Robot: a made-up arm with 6 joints.
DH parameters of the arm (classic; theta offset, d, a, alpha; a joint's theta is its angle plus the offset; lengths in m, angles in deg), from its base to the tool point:
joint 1: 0 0.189 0 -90
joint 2: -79.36 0 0.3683 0
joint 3: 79.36 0 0.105 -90
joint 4: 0 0.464 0 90
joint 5: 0 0 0.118 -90
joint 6: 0 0.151 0 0
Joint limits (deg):
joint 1: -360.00..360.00
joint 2: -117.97..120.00
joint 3: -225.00..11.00
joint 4: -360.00..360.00
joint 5: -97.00..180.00
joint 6: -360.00..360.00
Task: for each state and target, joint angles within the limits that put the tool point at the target. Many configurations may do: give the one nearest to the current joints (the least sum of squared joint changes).
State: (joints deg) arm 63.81 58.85 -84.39 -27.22 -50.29 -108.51
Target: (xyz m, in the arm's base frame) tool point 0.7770 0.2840 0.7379
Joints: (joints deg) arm 17.77 35.87 -129.99 -12.57 -15.06 -108.51
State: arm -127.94 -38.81 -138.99 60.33 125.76 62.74
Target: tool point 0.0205 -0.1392 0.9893
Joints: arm -139.73 -28.32 -134.31 38.82 121.87 62.74
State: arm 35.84 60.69 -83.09 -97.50 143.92 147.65
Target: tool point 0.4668 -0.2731 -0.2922
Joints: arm -9.85 83.49 -84.13 -98.77 130.34 147.65
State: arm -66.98 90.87 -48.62 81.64 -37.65 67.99
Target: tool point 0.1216 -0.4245 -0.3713
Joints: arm -50.89 81.38 -68.52 72.75 -33.40 67.99
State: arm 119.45 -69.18 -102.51 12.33 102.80 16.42
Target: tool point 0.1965 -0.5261 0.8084
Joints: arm 114.87 -86.48 -119.79 15.27 96.40 16.42
